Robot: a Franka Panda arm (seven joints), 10 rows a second.
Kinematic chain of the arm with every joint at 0, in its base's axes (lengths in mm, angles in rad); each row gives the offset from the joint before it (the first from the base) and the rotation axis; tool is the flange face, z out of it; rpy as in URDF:
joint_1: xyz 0 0 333 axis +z
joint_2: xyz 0 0 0 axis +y
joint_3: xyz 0 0 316 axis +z
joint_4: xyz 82.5 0 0 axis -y
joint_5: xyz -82.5 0 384 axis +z
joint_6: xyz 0 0 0 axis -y
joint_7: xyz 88 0 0 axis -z
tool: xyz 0 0 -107 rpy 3.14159 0 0
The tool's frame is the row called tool.
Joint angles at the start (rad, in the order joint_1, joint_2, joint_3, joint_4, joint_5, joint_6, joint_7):
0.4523, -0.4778, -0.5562, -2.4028, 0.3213, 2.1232, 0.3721
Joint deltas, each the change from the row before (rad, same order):
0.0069, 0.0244, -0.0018, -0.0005, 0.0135, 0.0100, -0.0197
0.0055, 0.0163, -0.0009, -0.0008, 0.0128, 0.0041, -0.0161
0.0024, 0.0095, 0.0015, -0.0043, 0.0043, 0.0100, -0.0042
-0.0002, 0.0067, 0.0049, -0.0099, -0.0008, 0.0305, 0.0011
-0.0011, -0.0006, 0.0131, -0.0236, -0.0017, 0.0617, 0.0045
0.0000, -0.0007, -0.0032, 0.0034, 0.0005, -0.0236, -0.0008
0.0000, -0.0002, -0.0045, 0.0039, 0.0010, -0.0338, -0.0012
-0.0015, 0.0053, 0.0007, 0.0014, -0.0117, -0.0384, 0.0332
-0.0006, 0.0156, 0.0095, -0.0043, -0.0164, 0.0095, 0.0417
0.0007, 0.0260, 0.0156, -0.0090, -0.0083, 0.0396, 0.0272
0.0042, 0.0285, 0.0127, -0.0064, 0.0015, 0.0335, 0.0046
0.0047, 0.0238, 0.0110, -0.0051, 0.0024, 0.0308, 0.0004
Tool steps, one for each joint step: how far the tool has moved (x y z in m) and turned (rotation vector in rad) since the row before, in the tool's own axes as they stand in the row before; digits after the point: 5 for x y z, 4 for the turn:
0.00278, -0.00059, 0.00971, -0.0067, -0.0083, -0.0079
0.00120, -0.00066, 0.00715, -0.0029, -0.0097, -0.0070
0.00061, -0.00004, 0.00524, -0.0042, -0.0006, -0.0007
0.00118, 0.00022, 0.00466, -0.0027, 0.0176, 0.0014
-0.00078, -0.00077, 0.00576, 0.0038, 0.0384, -0.0016
-0.00106, 0.00108, -0.00003, -0.0042, -0.0189, 0.0014
-0.00171, 0.00182, 0.00064, -0.0068, -0.0283, 0.0025
-0.00282, 0.00222, 0.00444, -0.0261, -0.0331, 0.0288
0.00028, -0.00059, 0.00786, -0.0279, 0.0039, 0.0312
0.00161, -0.00288, 0.01213, -0.0227, 0.0206, 0.0184
0.00092, -0.00348, 0.01287, -0.0178, 0.0116, 0.0004
0.00033, -0.00355, 0.01070, -0.0129, 0.0114, -0.0044

